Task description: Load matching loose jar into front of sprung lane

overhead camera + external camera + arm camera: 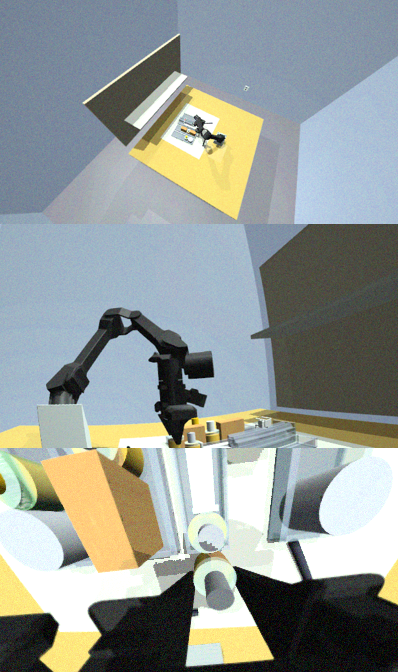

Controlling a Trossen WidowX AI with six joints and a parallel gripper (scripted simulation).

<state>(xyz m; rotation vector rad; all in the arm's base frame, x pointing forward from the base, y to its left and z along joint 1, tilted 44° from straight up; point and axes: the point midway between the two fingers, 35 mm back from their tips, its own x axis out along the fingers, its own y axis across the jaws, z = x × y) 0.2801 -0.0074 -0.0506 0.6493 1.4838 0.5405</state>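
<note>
Right now the clear lane rack is 19 cm ahead of my gripper tip, 3 cm to the right of it and 3 cm below it. The rest, counted from my gripper tip: shelf 55 cm ahead, 32 cm above, 7 cm to the right.
</note>
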